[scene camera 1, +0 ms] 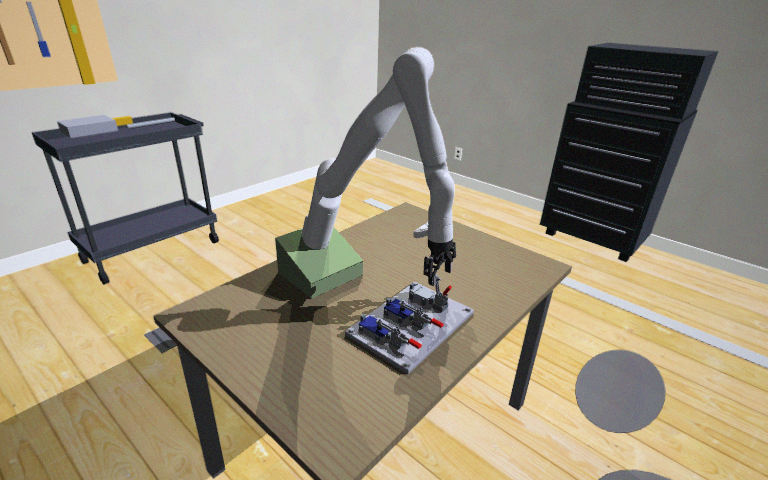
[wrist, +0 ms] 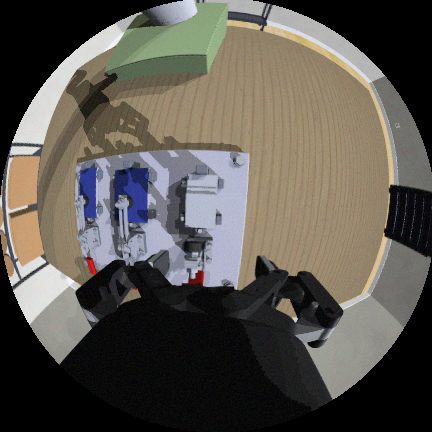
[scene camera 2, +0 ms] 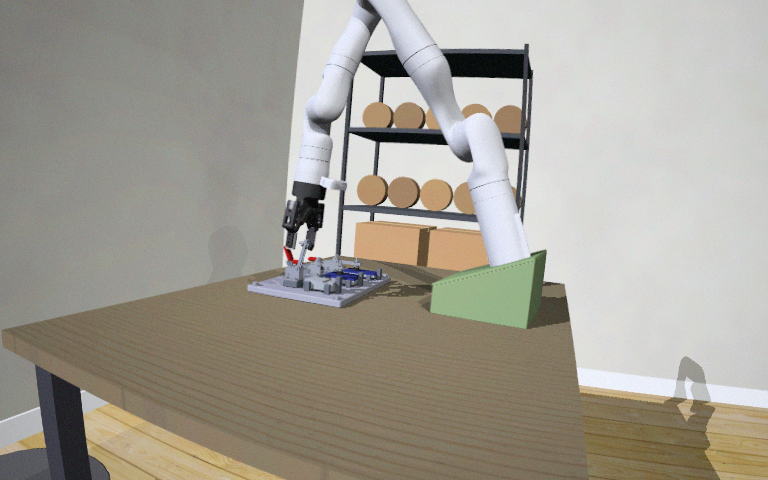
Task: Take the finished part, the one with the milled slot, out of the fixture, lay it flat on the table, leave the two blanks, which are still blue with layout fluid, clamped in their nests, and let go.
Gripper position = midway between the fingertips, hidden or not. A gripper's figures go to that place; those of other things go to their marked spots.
Scene:
The gripper [wrist: 211, 262] is 0.15 m from the lens. A finished part [wrist: 200, 200] is 0.20 m from the lens. A blue blank [wrist: 88, 182] is 0.31 m from the lens. A blue blank [wrist: 133, 182]: 0.24 m from the lens. A fixture plate [wrist: 165, 231]: 0.25 m from the lens. The marked spots on the fixture plate and the finished part are 0.08 m apart.

